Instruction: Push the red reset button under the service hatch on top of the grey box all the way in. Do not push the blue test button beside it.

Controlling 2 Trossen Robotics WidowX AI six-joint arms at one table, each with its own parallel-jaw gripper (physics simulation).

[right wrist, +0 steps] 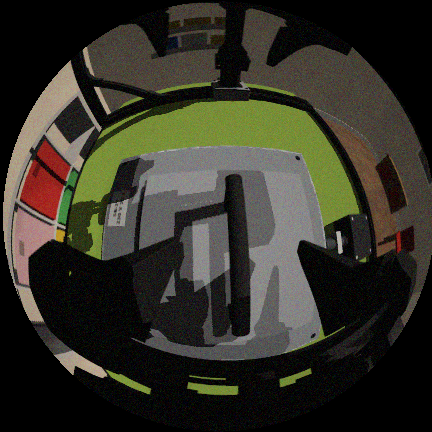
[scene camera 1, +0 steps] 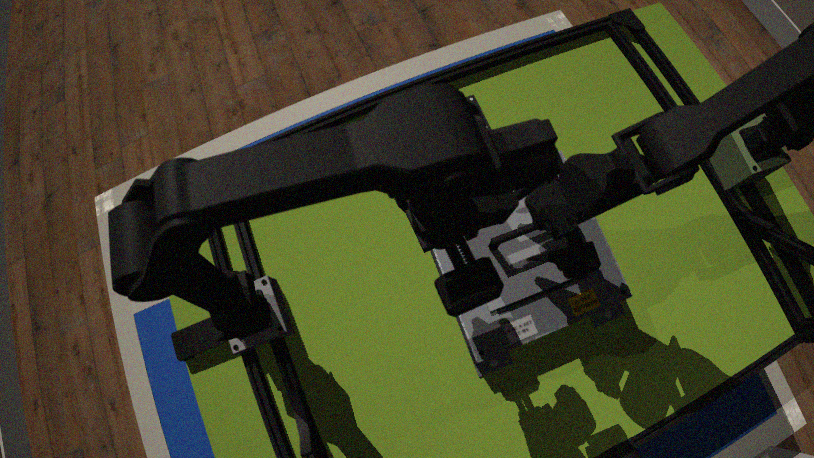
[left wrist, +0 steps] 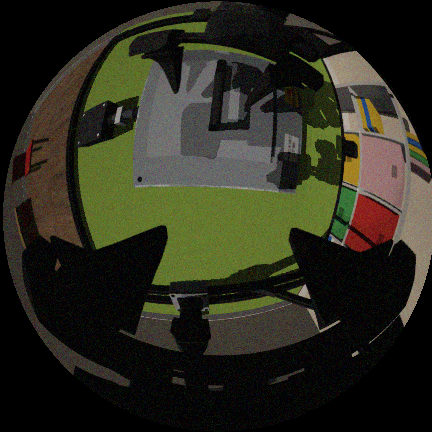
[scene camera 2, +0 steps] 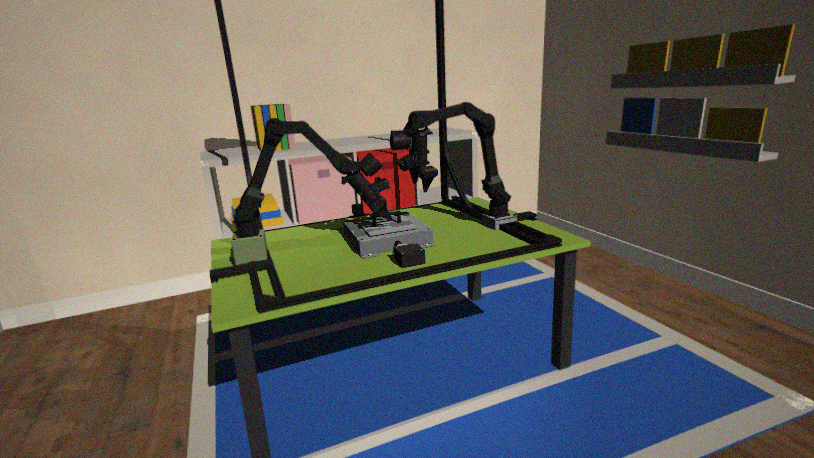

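The grey box (scene camera 1: 611, 250) (scene camera 2: 378, 246) (left wrist: 165, 172) (right wrist: 297, 215) sits on the green table. Its hatch lies flat on top, with a black bar handle (left wrist: 216, 95) (right wrist: 237, 260) standing up from it. My right gripper (scene camera 2: 387, 218) (right wrist: 241, 245) is open and low over the hatch; its fingers stand apart on either side of the handle, with nothing gripped. My left gripper (scene camera 2: 425, 181) (left wrist: 230, 233) is open and empty, higher up, beside the box. In scene camera 1 the left arm hides its fingers. The red reset button and the blue test button do not show in any view.
A small black box with a stub (scene camera 2: 409, 254) (left wrist: 97, 124) (right wrist: 354, 236) stands beside the grey box. A black frame (scene camera 2: 409, 277) runs around the table. Both arms reach closely over the box. A white shelf unit with bins stands behind the table in scene camera 2.
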